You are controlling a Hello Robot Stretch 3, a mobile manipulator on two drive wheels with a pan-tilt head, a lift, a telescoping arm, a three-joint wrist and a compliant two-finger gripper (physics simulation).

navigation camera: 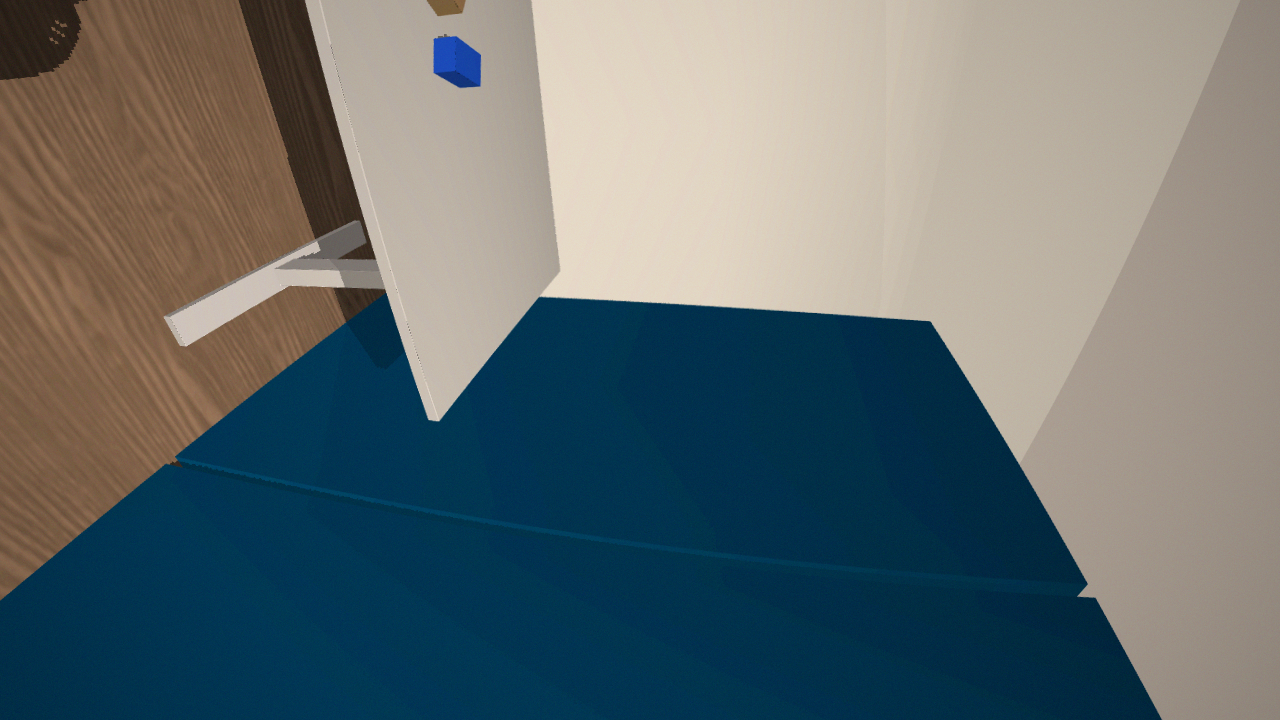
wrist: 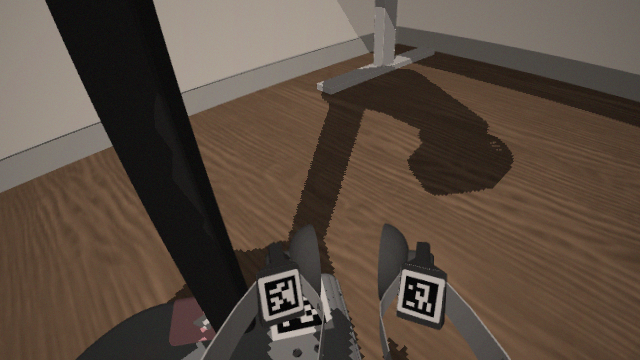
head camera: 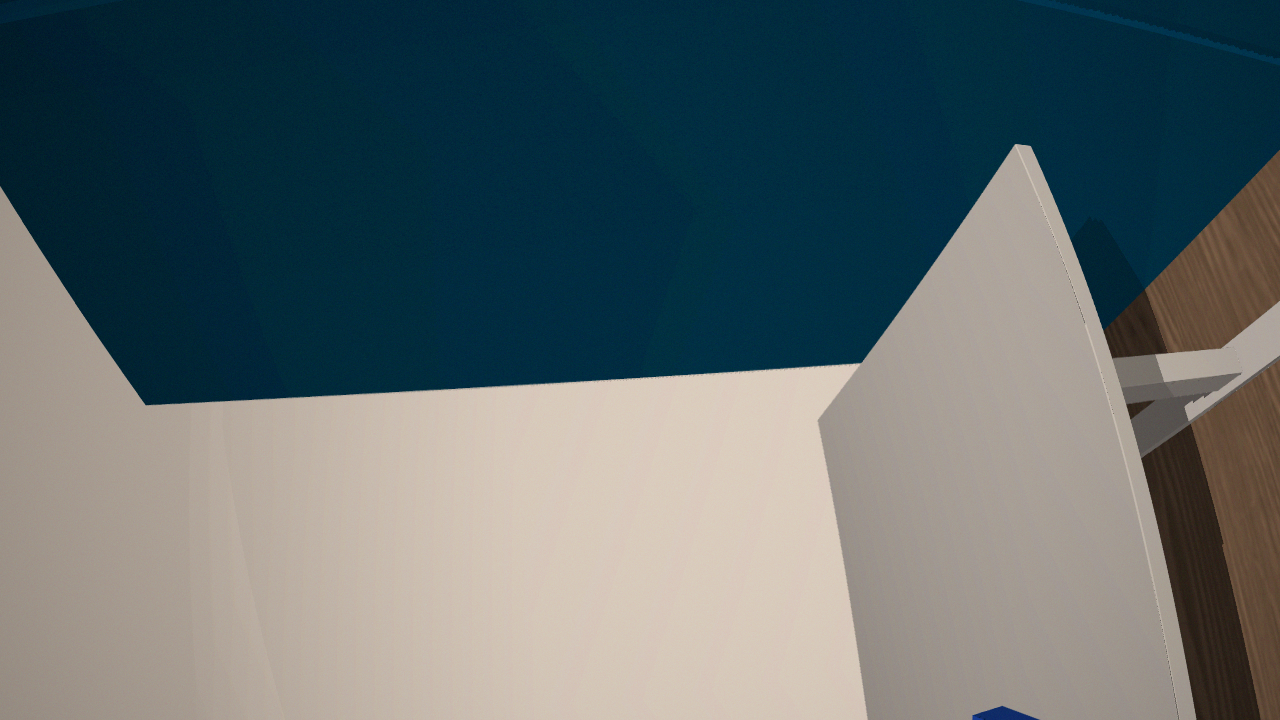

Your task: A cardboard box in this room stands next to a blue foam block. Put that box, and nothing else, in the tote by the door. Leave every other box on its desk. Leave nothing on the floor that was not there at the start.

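Places are measured from the robot's base along level axes (x down, y left, z ahead), in metres.
Where they show: gripper, between the fingertips: (wrist: 347,249).
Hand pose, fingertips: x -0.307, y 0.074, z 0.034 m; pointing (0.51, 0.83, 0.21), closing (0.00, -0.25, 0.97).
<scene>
Things, the pixels of their top centre, and the offset from my fingertips. "pt": a spot on its surface instead. Level surfaces: height alone.
- blue foam block, centre of its top: (navigation camera: 468,62) dx -0.458, dy +0.448, dz +0.794 m
- white desk, height of its surface: dx -0.413 m
- cardboard box, a spot on its surface: (navigation camera: 446,6) pt dx -0.442, dy +0.519, dz +0.731 m
- white desk foot, a spot on its surface: (navigation camera: 241,295) pt dx +0.282, dy +0.002, dz +0.962 m
- desk leg, a spot on its surface: (wrist: 384,40) pt dx +0.173, dy +1.123, dz +0.473 m
A blue foam block (head camera: 1004,713) (navigation camera: 457,62) stands on a white desk (head camera: 993,465) (navigation camera: 474,232). In the head camera view a sliver of it shows at the bottom edge. In the navigation camera view it is near the top, and part of a cardboard box (navigation camera: 446,6) shows close beside it, cut off by the top edge. My gripper (wrist: 347,249) is open and empty in the wrist view, above the wooden floor and away from the desk top. The tote and the door do not show in these views.
Tall dark blue panels (head camera: 492,197) (navigation camera: 716,447) stand beside the desk's end, against a cream wall (head camera: 537,537) (navigation camera: 716,161). A white desk foot (navigation camera: 241,295) rests on the floor. In the wrist view a desk leg (wrist: 384,40) stands near a room corner, and my black mast (wrist: 150,125) is at the left.
</scene>
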